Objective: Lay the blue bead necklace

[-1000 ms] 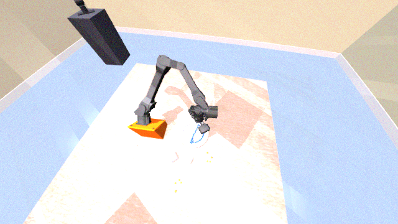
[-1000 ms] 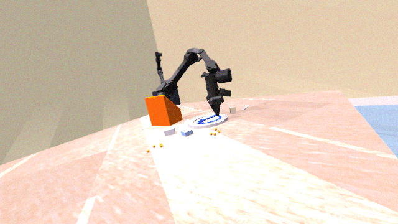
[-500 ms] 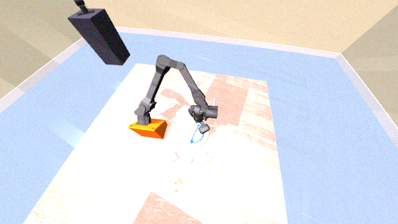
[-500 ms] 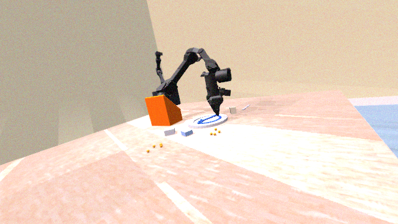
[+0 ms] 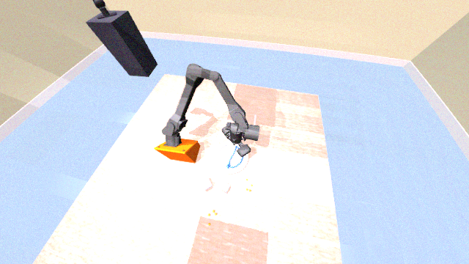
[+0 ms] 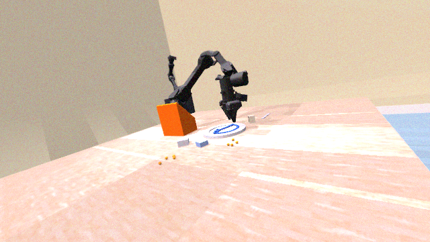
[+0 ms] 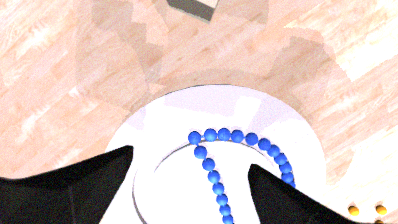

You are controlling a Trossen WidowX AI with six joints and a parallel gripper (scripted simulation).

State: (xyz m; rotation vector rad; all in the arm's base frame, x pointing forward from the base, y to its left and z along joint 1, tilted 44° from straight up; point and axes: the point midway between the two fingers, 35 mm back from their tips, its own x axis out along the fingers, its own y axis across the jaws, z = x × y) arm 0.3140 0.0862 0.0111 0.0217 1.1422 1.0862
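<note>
Right now my gripper tip is 5 cm to the left of the round white bead board, 2 cm past it and 2 cm above it. The rest, counted from my gripper tip: white stick 20 cm to the left, 10 cm ahead, 3 cm below; then light blue cube 22 cm to the right, 2 cm below, 2 cm behind; then beige cube 8 cm to the left, 7 cm ahead, 2 cm below.
</note>
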